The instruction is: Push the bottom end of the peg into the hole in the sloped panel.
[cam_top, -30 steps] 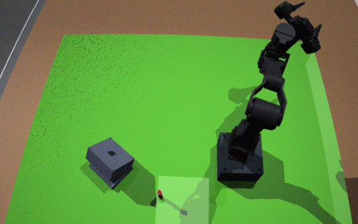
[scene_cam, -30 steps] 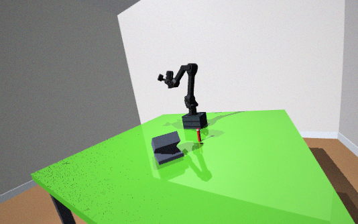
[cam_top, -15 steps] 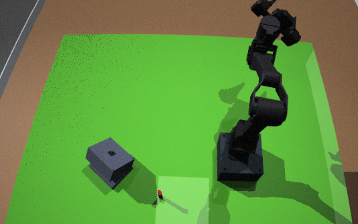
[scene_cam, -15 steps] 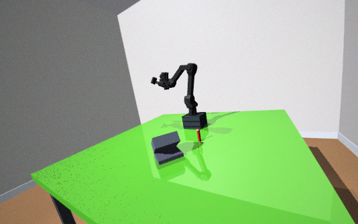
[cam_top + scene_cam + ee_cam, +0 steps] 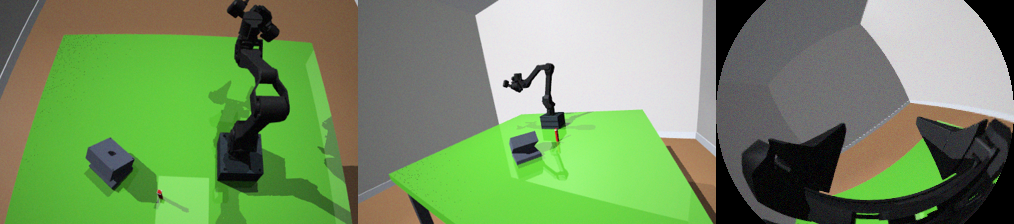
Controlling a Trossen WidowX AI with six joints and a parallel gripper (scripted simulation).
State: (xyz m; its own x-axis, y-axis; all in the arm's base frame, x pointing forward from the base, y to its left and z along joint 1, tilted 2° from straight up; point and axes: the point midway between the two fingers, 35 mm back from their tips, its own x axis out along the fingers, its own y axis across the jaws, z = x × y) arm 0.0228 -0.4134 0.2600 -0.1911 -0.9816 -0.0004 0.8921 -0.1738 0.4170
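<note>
Now: the red peg 23 cm ahead of my gripper tip, 63 cm to the left of it and 32 cm below it. The rest, counted from my gripper tip: grey sloped panel 43 cm ahead, 54 cm to the left, 30 cm below.
</note>
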